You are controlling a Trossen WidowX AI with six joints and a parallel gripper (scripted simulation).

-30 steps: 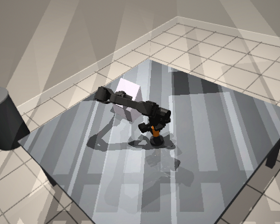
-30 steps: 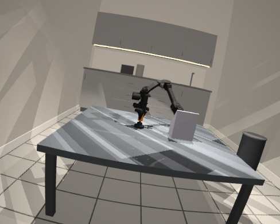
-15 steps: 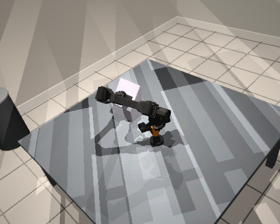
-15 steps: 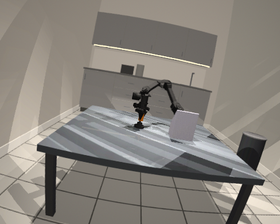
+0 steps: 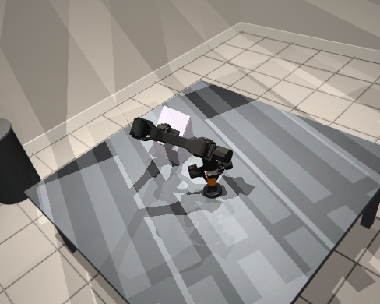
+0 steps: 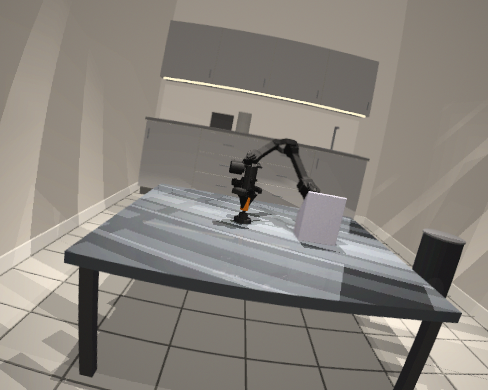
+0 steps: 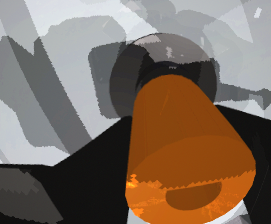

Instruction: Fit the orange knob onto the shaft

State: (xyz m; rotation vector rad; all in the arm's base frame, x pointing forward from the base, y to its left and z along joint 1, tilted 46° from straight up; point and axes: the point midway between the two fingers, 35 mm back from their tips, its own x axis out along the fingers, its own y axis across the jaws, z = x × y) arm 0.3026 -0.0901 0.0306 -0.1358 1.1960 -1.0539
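Now: the orange knob 20 mm above my gripper tip. From my gripper tip the other things lie so: round dark pedestal 40 mm below.
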